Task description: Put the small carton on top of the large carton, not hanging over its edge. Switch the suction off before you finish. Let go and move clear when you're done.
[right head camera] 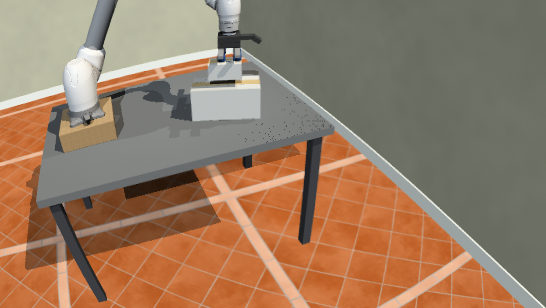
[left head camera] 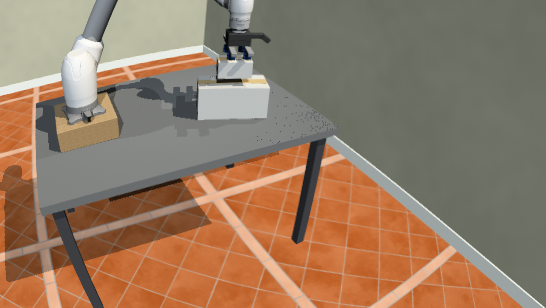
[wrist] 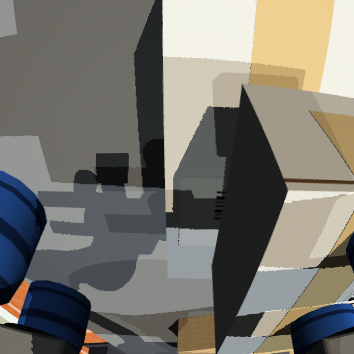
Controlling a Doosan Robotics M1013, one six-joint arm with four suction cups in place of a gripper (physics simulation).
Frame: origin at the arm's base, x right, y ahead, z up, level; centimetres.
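Seen in the pictures: hand, its tool point: [right head camera: 229, 57] [wrist: 190, 271]; arm's base, origin of its link: [right head camera: 85, 114] [left head camera: 83, 111].
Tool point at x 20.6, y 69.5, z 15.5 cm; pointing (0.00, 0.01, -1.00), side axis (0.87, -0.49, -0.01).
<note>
Offsets run from my tool point to a thing's top centre. Level surfaces: height alone.
The small carton @(dx +5.1, dy -5.0, dz +1.3 cm) [left head camera: 235, 68] [right head camera: 225, 70] [wrist: 250, 200] is white with tan tape and hangs roughly level from my gripper [left head camera: 238, 57] [right head camera: 229, 59]. The suction cups are against its top, so the gripper is shut on it. It is low over the middle of the large carton's length, with a dark shadow below it. Whether it touches is hard to tell. The large carton @(dx +4.1, dy -4.5, dz -10.2 cm) [left head camera: 233, 102] [right head camera: 226, 103] [wrist: 207, 30] is white with a tan tape strip and stands upright on the table. In the wrist view the small carton hides much of the large carton's top.
The grey table @(dz -25.0 cm) [left head camera: 150, 160] [right head camera: 150, 157] carries a brown block [left head camera: 90, 137] [right head camera: 90, 137] at its left end, under the arm's base. A dark wall [left head camera: 400, 75] [right head camera: 400, 75] stands behind and to the right. Arm shadows fall left of the large carton.
</note>
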